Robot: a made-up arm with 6 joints.
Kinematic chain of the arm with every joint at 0, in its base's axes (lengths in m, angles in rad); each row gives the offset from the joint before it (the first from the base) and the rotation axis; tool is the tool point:
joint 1: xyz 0 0 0.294 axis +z
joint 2: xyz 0 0 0 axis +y
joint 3: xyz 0 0 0.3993 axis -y
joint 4: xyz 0 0 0 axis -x
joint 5: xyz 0.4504 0 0 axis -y
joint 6: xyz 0 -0.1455 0 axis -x
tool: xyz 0 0 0
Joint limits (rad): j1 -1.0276..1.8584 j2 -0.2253..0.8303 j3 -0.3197..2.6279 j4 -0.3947..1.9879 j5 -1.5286..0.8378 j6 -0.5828..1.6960
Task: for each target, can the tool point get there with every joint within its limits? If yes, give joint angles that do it. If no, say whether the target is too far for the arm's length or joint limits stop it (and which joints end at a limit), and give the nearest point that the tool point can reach.
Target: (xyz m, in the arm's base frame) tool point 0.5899 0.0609 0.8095
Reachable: yes | joints 0.3163 0.3758 0.5355 0.5285 -1.0787 0.0002
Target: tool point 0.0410 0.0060 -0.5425
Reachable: no: joint limits stop it (at a limit: joint 2, joint 3, joint 4) | nearest point 0.4435 0.0649 0.1294 | short by 0.785 m
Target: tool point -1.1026 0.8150 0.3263
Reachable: no: too far | nearest point -0.2678 0.6977 0.4299 | short by 0.849 m
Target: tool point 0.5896 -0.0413 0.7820
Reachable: yes | joints 0.0114 0.3356 0.2775 1.2346 -0.1753 -0.0343
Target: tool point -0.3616 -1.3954 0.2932
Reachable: no: too far | nearest point 0.2455 -0.6881 0.4038 | short by 0.939 m
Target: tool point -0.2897 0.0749 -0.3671
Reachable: no: joint limits stop it (at a limit: joint 1, joint 2, joint 3, joint 4) | nearest point 0.0075 0.4482 0.1294 | short by 0.689 m
